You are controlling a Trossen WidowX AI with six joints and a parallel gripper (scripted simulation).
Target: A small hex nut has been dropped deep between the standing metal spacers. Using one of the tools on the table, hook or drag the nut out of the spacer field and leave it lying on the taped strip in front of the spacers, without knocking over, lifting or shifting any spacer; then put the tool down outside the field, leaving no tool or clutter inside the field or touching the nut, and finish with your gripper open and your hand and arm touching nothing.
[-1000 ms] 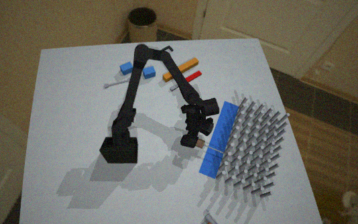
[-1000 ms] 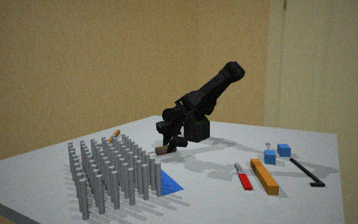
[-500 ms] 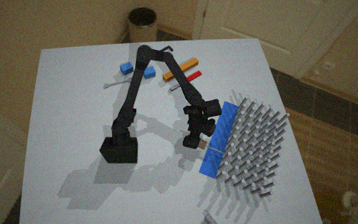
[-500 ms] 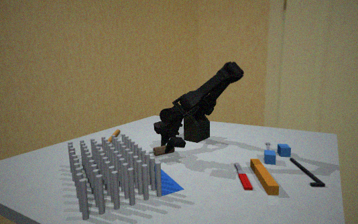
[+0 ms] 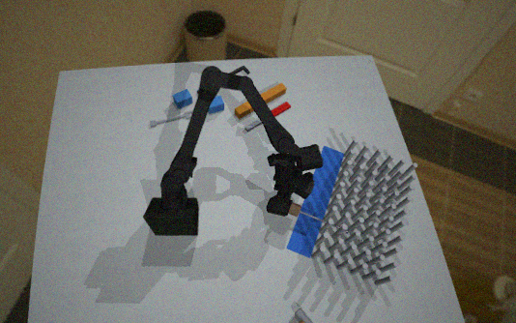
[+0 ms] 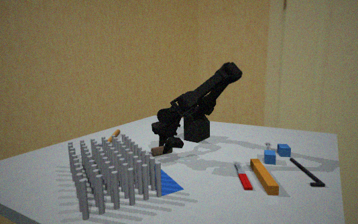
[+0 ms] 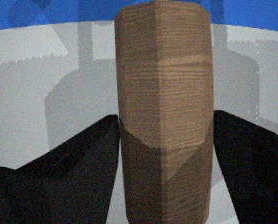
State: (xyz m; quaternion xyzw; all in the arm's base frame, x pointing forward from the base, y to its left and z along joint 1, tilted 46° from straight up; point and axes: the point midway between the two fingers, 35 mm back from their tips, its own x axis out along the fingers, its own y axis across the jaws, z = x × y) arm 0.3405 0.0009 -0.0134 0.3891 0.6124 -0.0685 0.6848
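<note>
Now: the blue taped strip 12 cm ahead of my gripper tip, 2 cm to the left of it and 3 cm below it. From my gripper tip the other things lie so: red-handled tool 2 cm ahead, 36 cm to the left, 3 cm below; then grey wrench 32 cm behind, 40 cm to the left, 3 cm below; then orange bar 1 cm ahead, 43 cm to the left, 2 cm below.
</note>
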